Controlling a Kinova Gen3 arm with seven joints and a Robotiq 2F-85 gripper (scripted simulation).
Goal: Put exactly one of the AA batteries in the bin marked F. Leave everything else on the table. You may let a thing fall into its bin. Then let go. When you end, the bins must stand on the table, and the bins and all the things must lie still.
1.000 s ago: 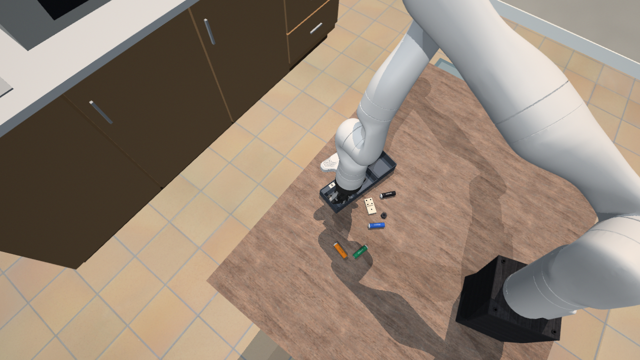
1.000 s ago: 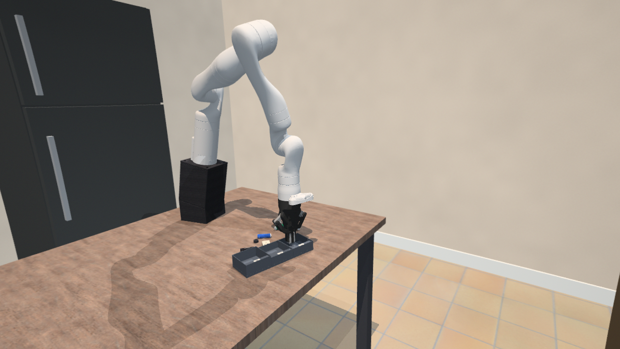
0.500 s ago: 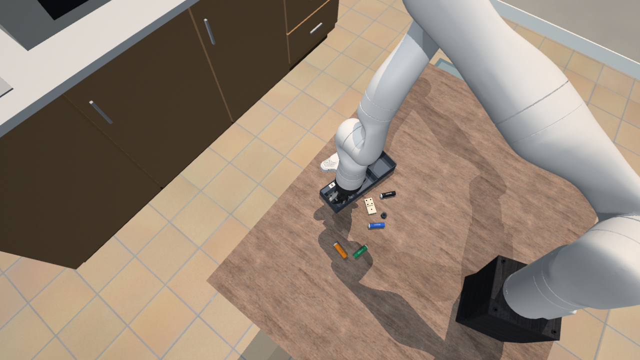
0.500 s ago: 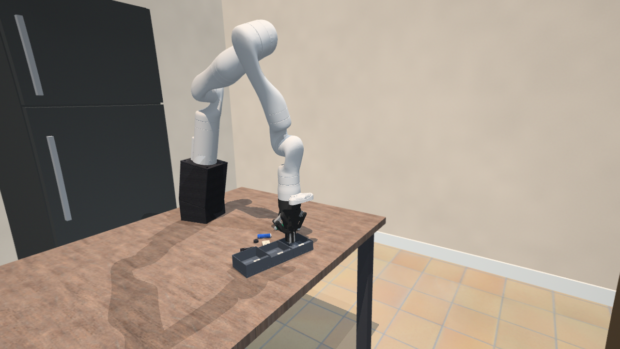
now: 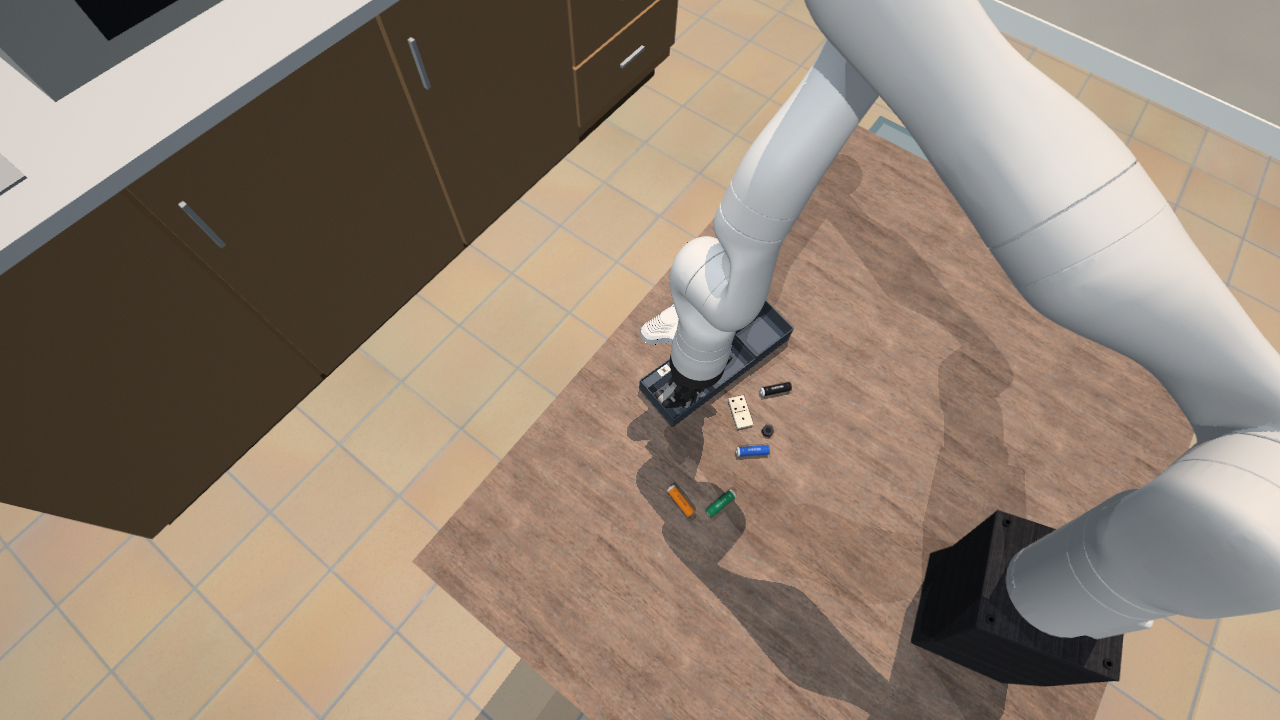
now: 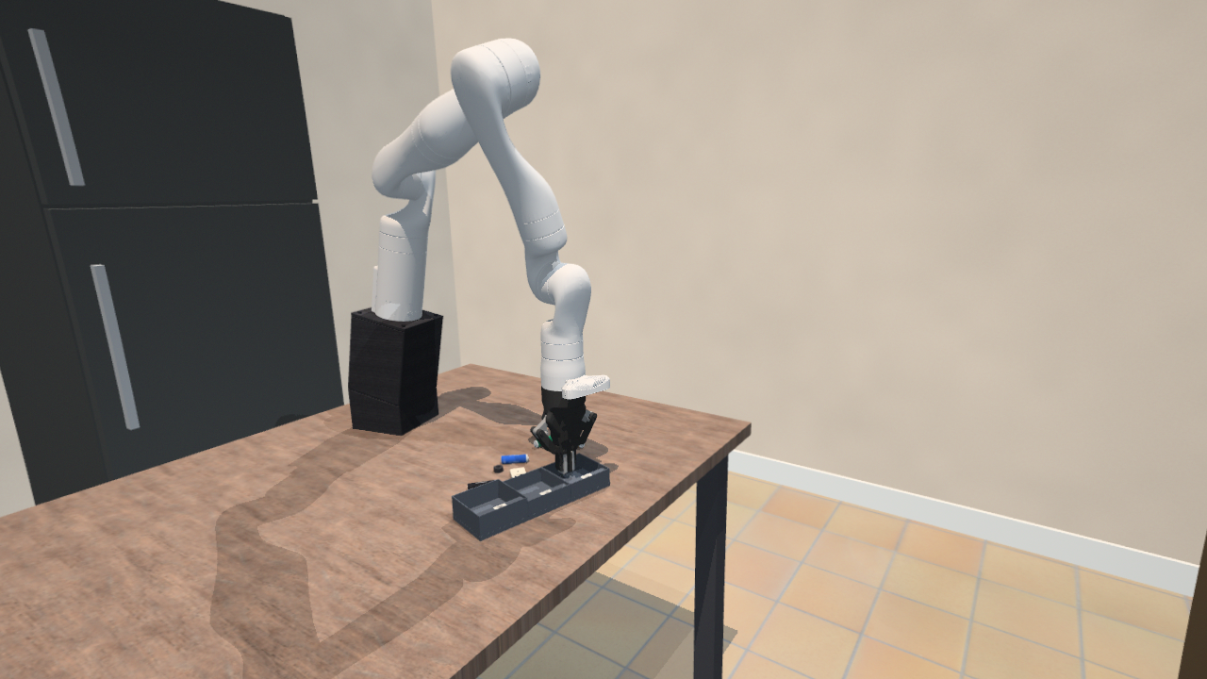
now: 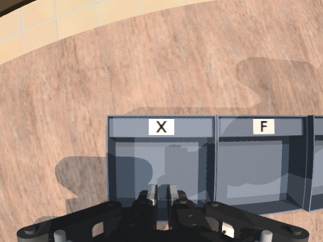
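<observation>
My gripper is now 60 mm past the orange AA battery, 140 mm to the right of it and 30 mm above it. Round my hand: blue battery (120 mm behind, 20 mm to the left, 30 mm below); then white domino (80 mm behind, 30 mm to the right, 30 mm below); then dark bin row (10 mm behind, 90 mm to the right, 20 mm below).
</observation>
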